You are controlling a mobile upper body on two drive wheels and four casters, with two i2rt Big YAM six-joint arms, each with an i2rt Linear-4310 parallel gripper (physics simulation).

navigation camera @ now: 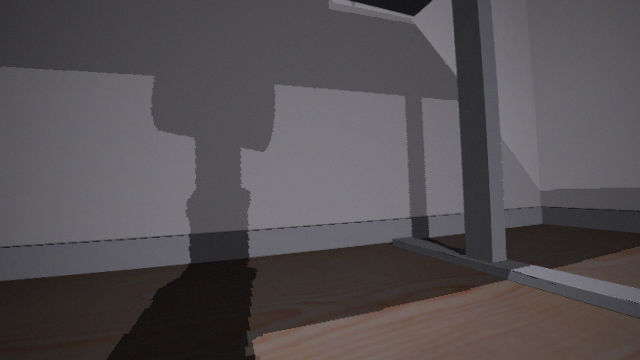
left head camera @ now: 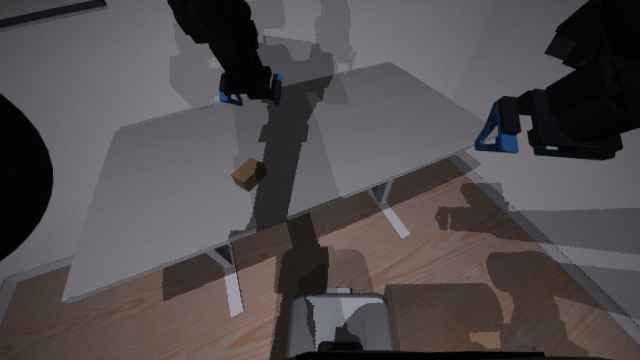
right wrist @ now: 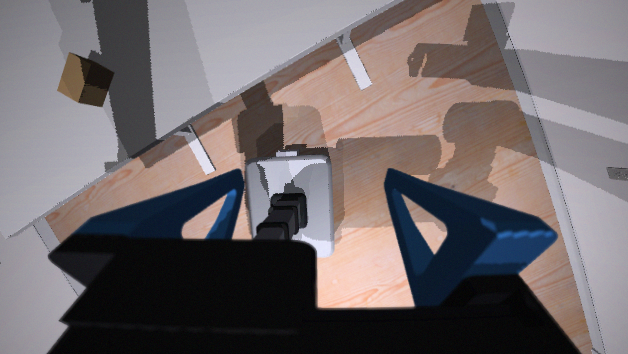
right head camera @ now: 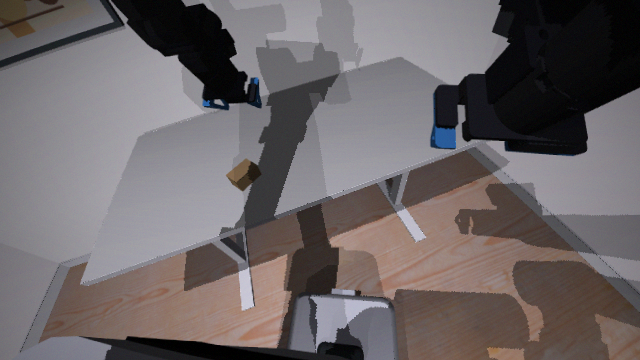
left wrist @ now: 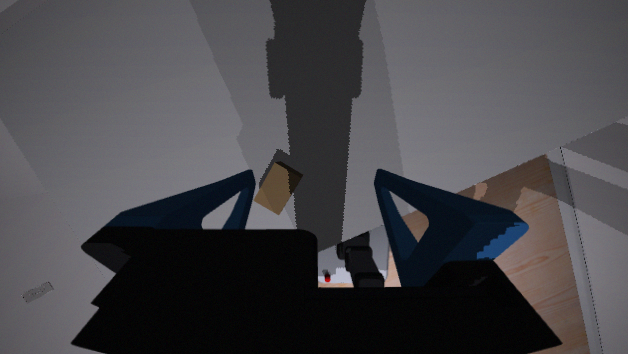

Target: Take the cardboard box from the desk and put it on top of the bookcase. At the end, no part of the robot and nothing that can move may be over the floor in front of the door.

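Frame: origin at the left arm's base, x right, y ahead, z up, level; centimetres.
Seen in the pictures: left gripper, fingertip midpoint: [left head camera: 259, 103] [right head camera: 244, 107] [left wrist: 314, 176]; right gripper, fingertip midpoint: [left head camera: 505, 148] [right wrist: 314, 176] [right head camera: 468, 144].
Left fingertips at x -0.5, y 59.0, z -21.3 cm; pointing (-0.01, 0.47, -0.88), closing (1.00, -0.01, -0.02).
A point is followed by its place in that frame.
The small brown cardboard box [left head camera: 246, 175] @[y 51.1, x -8.2, z -41.0 cm] [right head camera: 241, 175] @[y 51.2, x -7.5, z -41.0 cm] [left wrist: 273, 189] @[y 53.7, x -9.2, z -41.0 cm] [right wrist: 71, 77] @[y 53.8, x -9.1, z -41.0 cm] rests on the grey desk [left head camera: 150, 200] @[y 44.9, x -41.2, z -46.0 cm] [right head camera: 165, 200] @[y 44.1, x -37.6, z -46.0 cm] [left wrist: 450, 75] @[y 76.5, x 27.4, z -46.0 cm] [right wrist: 200, 30] @[y 62.7, x 19.1, z -46.0 cm]. My left gripper [left head camera: 254, 100] @[y 59.0, x -0.5, z -21.3 cm] [right head camera: 236, 104] @[y 59.0, x -0.5, z -21.3 cm] [left wrist: 314, 176] @[y 59.0, x -0.5, z -21.3 cm] is open and empty, pointing down. In the head views it appears above the box, near the desk's far edge. In the left wrist view the box shows beyond the left-hand fingertip, apart from it. My right gripper [left head camera: 525, 150] [right head camera: 480, 146] @[y 33.4, x 44.7, z -14.0 cm] [right wrist: 314, 176] @[y 33.4, x 44.7, z -14.0 cm] is open and empty, well to the right of the box. The bookcase and door do not show.
My base [left head camera: 340, 325] @[y 17.2, x 22.9, z -115.1 cm] [right head camera: 346, 325] @[y 18.2, x 24.9, z -115.0 cm] [right wrist: 320, 200] @[y 5.5, x 41.3, z -115.0 cm] stands close to the desk's near edge. White desk feet [left head camera: 233, 295] [right head camera: 247, 290] [right wrist: 202, 152] extend over the wooden floor. A desk leg [navigation camera: 482, 125] @[y 102.8, x 58.6, z -104.8 cm] stands ahead at the right. A framed picture [right head camera: 55, 42] @[y 87.3, x -85.6, z -0.9 cm] hangs on the wall.
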